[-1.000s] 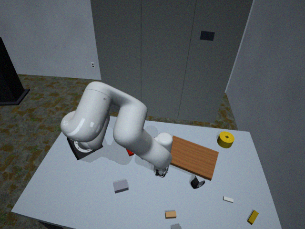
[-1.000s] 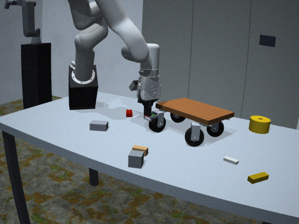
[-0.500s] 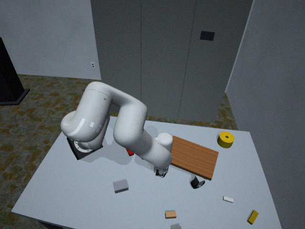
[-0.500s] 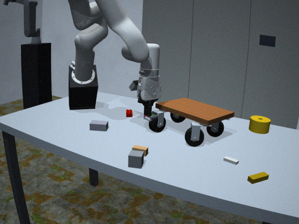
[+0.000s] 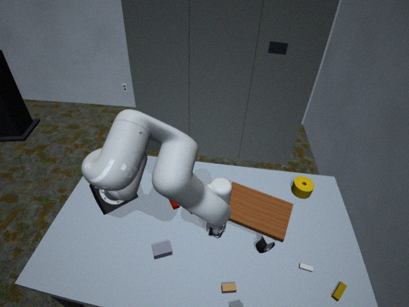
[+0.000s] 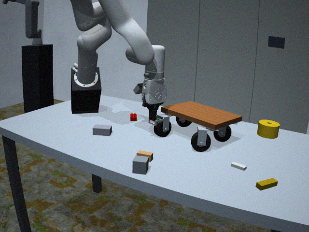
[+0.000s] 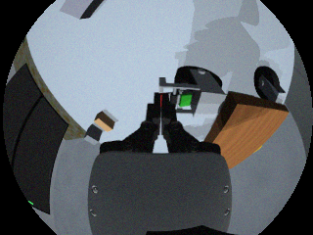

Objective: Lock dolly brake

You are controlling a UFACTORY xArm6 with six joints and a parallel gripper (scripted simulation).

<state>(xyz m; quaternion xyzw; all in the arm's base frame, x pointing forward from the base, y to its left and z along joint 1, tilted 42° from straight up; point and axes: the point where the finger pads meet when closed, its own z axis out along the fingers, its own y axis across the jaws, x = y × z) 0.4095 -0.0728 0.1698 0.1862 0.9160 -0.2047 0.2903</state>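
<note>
Right now my hand is 10 mm short of the brake pedal, 10 mm to the right of it and 30 mm above it. Also, from my hand: grey block (220 mm behind, 30 mm to the right, 90 mm below); then tan block (40 mm ahead, 200 mm to the right, 100 mm below); then red brick (170 mm behind, 230 mm to the left, 100 mm below).
</note>
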